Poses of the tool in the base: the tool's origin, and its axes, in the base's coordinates. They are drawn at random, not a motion.
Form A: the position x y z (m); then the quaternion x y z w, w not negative.
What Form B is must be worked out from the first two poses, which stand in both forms.
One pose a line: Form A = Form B
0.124 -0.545 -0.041 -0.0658 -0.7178 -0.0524 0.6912 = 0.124 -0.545 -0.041 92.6 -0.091 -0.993 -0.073
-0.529 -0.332 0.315 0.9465 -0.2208 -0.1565 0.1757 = -0.529 -0.332 0.315 159.8 0.961 -0.224 -0.159
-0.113 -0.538 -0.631 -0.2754 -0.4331 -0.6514 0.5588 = -0.113 -0.538 -0.631 112.1 -0.332 -0.522 -0.785
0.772 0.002 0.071 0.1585 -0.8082 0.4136 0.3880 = 0.772 0.002 0.071 134.3 0.172 -0.877 0.449
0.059 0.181 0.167 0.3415 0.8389 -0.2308 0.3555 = 0.059 0.181 0.167 138.4 0.365 0.898 -0.247
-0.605 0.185 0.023 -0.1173 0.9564 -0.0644 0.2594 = -0.605 0.185 0.023 149.9 -0.121 0.990 -0.067
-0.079 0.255 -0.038 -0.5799 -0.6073 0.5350 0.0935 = -0.079 0.255 -0.038 169.3 -0.582 -0.610 0.537
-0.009 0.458 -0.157 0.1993 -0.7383 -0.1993 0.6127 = -0.009 0.458 -0.157 104.4 0.252 -0.934 -0.252
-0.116 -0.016 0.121 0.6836 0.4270 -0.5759 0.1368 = -0.116 -0.016 0.121 164.3 0.690 0.431 -0.581
